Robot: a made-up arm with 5 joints.
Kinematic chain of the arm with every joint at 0, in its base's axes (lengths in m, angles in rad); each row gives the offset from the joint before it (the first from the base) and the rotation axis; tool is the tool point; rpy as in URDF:
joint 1: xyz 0.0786 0 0.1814 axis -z
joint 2: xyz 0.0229 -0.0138 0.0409 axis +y
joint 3: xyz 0.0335 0 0.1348 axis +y
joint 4: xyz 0.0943 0 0.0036 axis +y
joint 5: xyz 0.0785 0.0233 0 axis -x
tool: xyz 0 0 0 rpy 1.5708 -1.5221 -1.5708
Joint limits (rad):
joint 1: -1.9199..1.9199
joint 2: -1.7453..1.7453
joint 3: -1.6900..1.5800
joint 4: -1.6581..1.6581
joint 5: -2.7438..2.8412
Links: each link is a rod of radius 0.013 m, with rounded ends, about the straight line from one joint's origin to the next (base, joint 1, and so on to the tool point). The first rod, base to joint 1, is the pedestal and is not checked.
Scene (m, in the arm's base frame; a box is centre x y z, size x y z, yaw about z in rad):
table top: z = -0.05
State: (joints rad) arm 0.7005 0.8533 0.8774 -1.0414 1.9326
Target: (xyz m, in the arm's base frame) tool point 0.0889 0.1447 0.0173
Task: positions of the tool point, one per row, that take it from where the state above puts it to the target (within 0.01 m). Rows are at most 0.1 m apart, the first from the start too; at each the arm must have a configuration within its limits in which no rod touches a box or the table.
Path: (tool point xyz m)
1: 0.2593 -0.0732 0.1261
2: 0.2698 -0.0226 0.1099
3: 0.2650 0.0283 0.0937
4: 0.2458 0.0744 0.0776
5: 0.2144 0.1116 0.0617
6: 0.1748 0.1366 0.0463
7: 0.1313 0.1477 0.0314
8: 0.0889 0.1447 0.0173

